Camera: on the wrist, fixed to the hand. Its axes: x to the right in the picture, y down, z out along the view.
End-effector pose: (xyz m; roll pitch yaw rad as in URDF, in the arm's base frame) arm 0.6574 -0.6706 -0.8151 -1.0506 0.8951 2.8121
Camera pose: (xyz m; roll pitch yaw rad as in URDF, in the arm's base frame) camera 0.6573 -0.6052 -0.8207 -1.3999 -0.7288 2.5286
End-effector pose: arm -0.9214 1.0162 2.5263 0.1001 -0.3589 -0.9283
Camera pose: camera -0.9305 0.9663 2.4846 0.3732 -0.1697 -2.6415
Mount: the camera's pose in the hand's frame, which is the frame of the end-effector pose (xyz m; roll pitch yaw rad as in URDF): 0.0177 -0.0421 -0.0472 0.0175 -0.3086 -1.6461
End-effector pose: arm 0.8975 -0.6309 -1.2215 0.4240 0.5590 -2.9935
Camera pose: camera 0.9115 -0.6096 -1.2820 -0.5721 0.0587 1.5971
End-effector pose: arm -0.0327 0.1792 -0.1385 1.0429 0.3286 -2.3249
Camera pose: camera -0.0166 0.1677 -0.2011 -0.4868 0.6546 2.0222
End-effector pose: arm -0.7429 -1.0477 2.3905 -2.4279 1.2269 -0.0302
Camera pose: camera -0.6774 -1.0488 2.3952 -1.8981 -0.2011 1.1806
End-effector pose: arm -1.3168 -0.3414 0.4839 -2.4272 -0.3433 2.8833
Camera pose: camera -1.3126 -0.3434 0.5494 2.7397 -0.3532 -1.6145
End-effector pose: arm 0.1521 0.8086 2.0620 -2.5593 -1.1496 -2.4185
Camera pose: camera 0.1956 0.8347 2.1037 1.9705 -0.0445 -0.5692
